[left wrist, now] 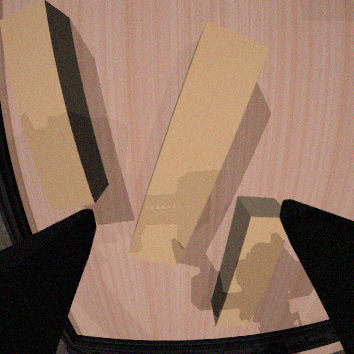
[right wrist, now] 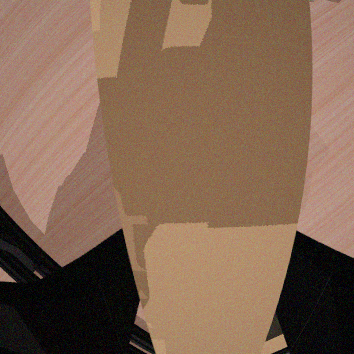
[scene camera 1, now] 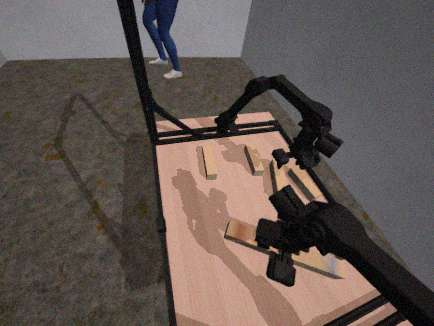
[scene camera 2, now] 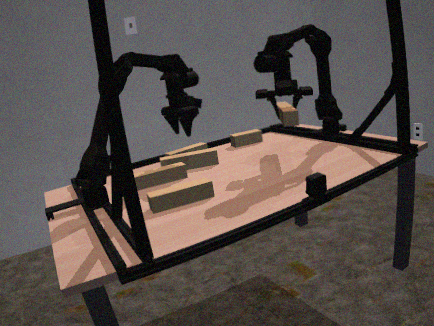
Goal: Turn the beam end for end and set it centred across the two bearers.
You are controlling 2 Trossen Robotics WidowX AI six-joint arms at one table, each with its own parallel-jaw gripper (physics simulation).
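Frame: origin at the left arm's base, x ahead, y left, z up, level; millimetres.
Seen in the pictures: left gripper, fingertip midpoint: (left wrist: pixel 188 214) (scene camera 1: pixel 287 166) (scene camera 2: pixel 183 135); right gripper, fingertip midpoint: (right wrist: pixel 201 222) (scene camera 1: pixel 273 248); left arm's base at its link origin: (left wrist: pixel 271 349) (scene camera 1: pixel 221 130) (scene camera 2: pixel 97 205); right arm's base at its link origin: (scene camera 2: pixel 331 134).
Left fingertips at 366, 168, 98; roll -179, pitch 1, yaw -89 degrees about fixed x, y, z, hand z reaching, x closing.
Offsets run from my left fingertips to a thing's top centre, as dx, dy, dz. "spot": to the spot under its first point.
The beam {+291, -204, +64} (scene camera 1: pixel 239 231) (scene camera 2: pixel 289 117) (right wrist: pixel 211 140) is a long wooden bar with a red band near one end and a blue band {spot: +363, -92, +52} (scene camera 1: pixel 331 263) near the other. My right gripper (scene camera 1: pixel 280 246) (scene camera 2: pixel 285 107) (right wrist: pixel 201 222) is shut on its middle and holds it level above the table. Two short wooden blocks {-158, -295, -73} (scene camera 1: pixel 209 162) {-134, -73, -73} (scene camera 1: pixel 253 159) lie apart, side by side, at the far end of the table. My left gripper (scene camera 1: pixel 291 162) (scene camera 2: pixel 181 129) (left wrist: pixel 188 214) is open and empty. It hangs above two more blocks {+3, -5, -67} (scene camera 1: pixel 278 178) {+48, +111, -73} (scene camera 1: pixel 303 182) by the far right edge.
In scene camera 2 another block {+316, +99, -70} (scene camera 2: pixel 245 137) lies near the back edge. A black frame rail (scene camera 1: pixel 161 194) (scene camera 2: pixel 235 236) runs round the table, with a tall post (scene camera 1: pixel 136 65) (scene camera 2: pixel 115 145) and a small black box (scene camera 2: pixel 316 184) on the rail. A person (scene camera 1: pixel 165 35) stands on the floor beyond.
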